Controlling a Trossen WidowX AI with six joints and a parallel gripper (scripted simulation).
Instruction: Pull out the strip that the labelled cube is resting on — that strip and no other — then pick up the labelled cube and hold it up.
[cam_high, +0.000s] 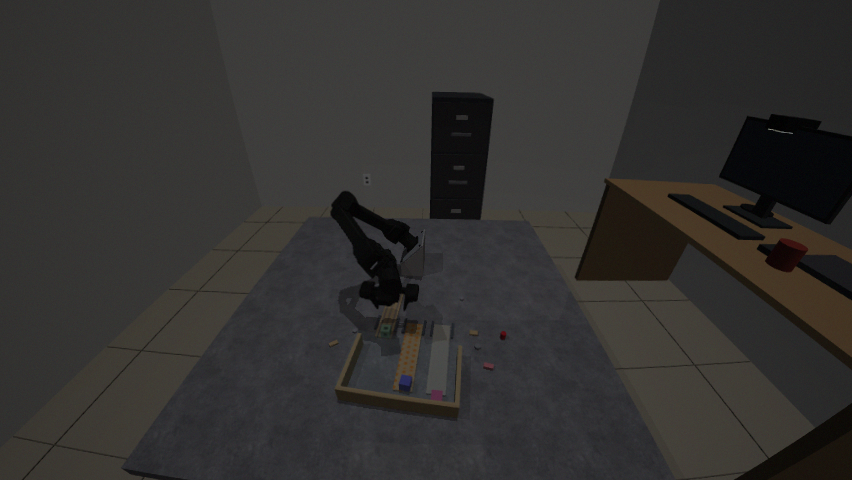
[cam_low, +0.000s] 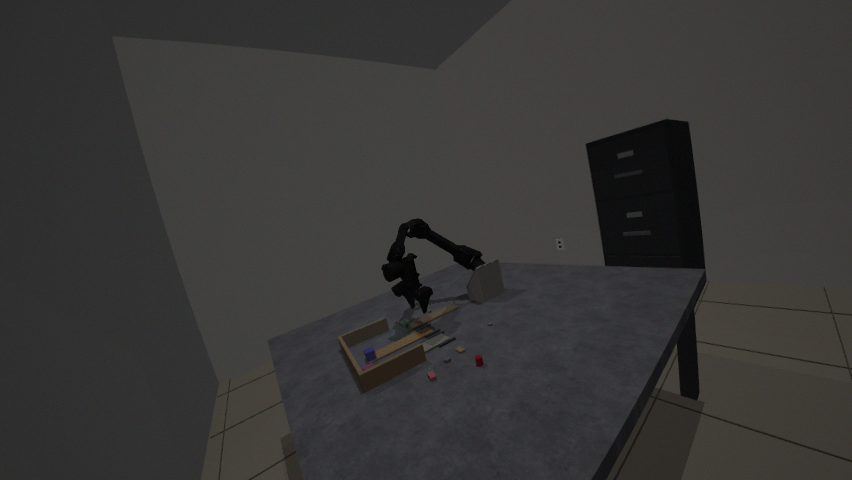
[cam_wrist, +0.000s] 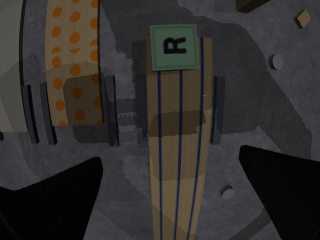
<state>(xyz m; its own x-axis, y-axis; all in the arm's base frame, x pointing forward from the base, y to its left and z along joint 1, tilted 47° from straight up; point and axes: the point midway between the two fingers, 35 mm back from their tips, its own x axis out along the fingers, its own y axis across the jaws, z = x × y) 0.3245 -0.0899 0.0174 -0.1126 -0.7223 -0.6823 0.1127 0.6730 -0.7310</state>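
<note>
The striped strip is 5 cm behind my gripper tip and 5 cm below it.
</note>
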